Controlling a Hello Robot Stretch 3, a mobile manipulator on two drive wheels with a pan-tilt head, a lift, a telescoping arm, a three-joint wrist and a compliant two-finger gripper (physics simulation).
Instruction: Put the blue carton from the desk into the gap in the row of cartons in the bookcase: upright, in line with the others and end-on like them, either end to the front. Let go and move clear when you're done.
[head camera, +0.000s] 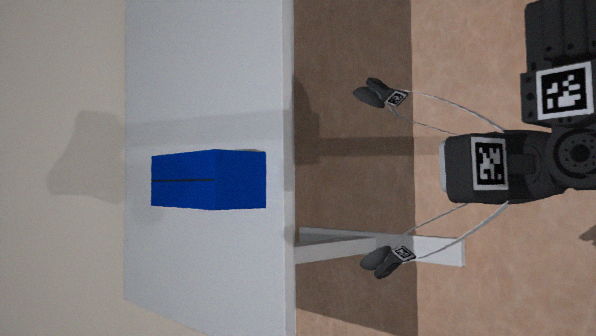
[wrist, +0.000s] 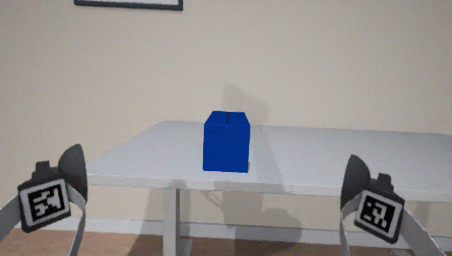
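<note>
The blue carton (head camera: 208, 180) (wrist: 226, 147) stands upright on the white desk (head camera: 210, 280) (wrist: 320, 155), end-on towards the gripper, with a dark line along its top. My gripper (head camera: 374, 179) (wrist: 217, 170) is open and empty, its two fingers wide apart. It is off the front edge of the desk, over the floor in the head view, and the carton lies beyond the fingertips, roughly between their lines. The bookcase and its row of cartons do not show in either view.
The desk's front edge runs between the gripper and the carton. A white desk leg (head camera: 430, 251) (wrist: 171, 220) stands below it. The wall (head camera: 60, 250) (wrist: 320, 65) is behind the desk, with part of a dark picture frame (wrist: 130, 6) high up.
</note>
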